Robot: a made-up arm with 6 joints.
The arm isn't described. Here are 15 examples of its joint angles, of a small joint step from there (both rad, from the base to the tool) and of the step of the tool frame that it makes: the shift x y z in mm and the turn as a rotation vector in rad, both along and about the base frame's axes.
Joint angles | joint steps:
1: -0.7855 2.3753 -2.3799 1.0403 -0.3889 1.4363 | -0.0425 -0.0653 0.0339 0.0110 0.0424 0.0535
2: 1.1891 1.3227 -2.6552 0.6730 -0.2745 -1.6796 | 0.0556 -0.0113 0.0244 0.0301 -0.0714 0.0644
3: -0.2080 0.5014 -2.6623 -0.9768 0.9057 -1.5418 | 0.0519 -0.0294 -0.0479 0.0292 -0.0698 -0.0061
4: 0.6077 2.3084 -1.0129 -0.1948 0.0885 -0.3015 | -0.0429 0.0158 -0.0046 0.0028 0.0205 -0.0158
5: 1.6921 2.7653 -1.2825 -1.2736 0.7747 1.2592 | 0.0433 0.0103 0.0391 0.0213 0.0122 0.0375
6: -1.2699 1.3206 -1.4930 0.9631 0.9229 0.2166 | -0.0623 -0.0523 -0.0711 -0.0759 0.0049 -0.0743
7: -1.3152 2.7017 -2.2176 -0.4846 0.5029 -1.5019 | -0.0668 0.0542 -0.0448 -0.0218 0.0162 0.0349
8: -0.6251 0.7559 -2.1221 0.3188 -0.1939 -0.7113 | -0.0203 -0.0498 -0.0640 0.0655 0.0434 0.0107
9: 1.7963 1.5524 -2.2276 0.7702 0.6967 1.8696 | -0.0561 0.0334 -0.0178 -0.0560 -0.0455 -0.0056
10: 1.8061 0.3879 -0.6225 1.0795 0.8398 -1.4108 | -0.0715 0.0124 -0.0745 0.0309 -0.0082 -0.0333
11: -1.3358 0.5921 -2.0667 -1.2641 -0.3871 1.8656 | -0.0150 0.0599 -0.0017 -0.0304 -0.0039 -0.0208
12: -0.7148 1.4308 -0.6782 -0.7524 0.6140 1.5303 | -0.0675 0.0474 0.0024 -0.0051 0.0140 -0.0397
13: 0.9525 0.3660 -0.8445 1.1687 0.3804 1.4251 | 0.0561 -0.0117 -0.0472 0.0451 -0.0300 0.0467
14: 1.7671 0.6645 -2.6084 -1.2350 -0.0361 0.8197 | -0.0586 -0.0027 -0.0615 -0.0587 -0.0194 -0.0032
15: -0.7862 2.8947 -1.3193 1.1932 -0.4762 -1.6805 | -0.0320 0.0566 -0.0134 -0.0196 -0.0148 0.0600
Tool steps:
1: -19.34 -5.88 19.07 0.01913 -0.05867 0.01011
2: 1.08 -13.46 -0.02 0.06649 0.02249 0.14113
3: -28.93 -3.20 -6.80 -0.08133 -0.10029 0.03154
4: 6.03 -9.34 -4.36 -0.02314 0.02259 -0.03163
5: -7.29 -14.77 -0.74 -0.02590 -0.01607 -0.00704
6: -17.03 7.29 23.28 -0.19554 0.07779 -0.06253
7: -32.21 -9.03 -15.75 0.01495 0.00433 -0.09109
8: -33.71 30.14 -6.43 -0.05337 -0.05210 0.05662
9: 17.35 23.45 -3.91 0.02476 -0.02022 -0.11798
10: 1.57 6.91 22.35 0.08477 0.02393 -0.06471
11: 9.32 -28.83 8.73 0.04748 0.01444 -0.06456
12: -11.51 -7.44 -10.20 0.03385 0.07204 -0.03808
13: -9.07 -16.09 15.65 0.09679 0.04660 0.07759
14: -12.93 -20.85 -8.01 0.06706 0.02450 -0.12185
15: -14.55 -0.42 -16.32 0.00770 0.00899 -0.06565
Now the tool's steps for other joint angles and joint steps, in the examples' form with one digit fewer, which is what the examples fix.
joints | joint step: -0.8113 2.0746 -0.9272 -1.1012 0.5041 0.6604 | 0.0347 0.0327 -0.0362 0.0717 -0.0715 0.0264
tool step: 22.5 6.3 -5.8 0.0328 -0.1026 -0.0205
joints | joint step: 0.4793 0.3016 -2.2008 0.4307 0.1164 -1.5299 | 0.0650 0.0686 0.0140 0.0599 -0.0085 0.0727
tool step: 26.0 -6.2 20.3 -0.0716 0.0498 0.1920
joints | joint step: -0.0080 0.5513 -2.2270 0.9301 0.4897 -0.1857 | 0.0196 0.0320 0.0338 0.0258 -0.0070 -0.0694
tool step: 20.4 -4.3 9.2 -0.0076 0.0354 -0.0176
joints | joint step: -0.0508 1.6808 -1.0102 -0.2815 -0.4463 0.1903 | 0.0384 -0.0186 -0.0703 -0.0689 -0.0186 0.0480
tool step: 3.4 13.2 24.3 -0.0120 -0.0997 0.0738
